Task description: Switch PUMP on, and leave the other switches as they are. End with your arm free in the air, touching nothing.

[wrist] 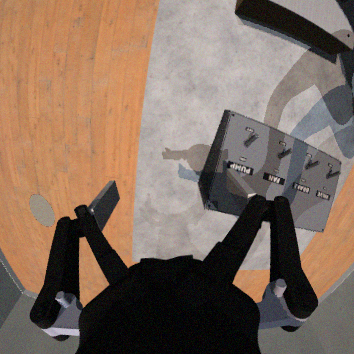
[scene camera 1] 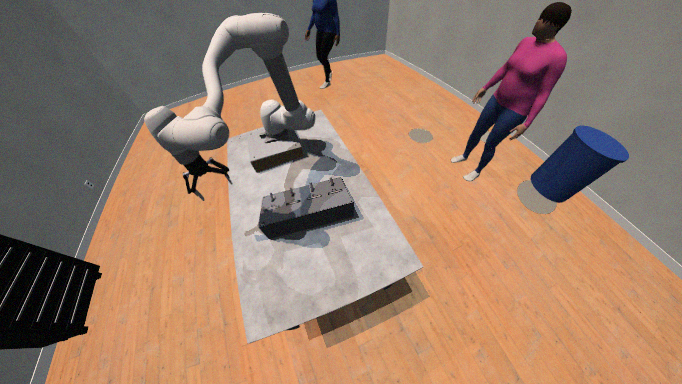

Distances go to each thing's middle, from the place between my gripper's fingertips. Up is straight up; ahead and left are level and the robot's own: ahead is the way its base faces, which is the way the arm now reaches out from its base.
I see the grey switch box (scene camera 1: 285, 214) 38 cm to the left of my hand, 26 cm below it and 1 cm behind it.
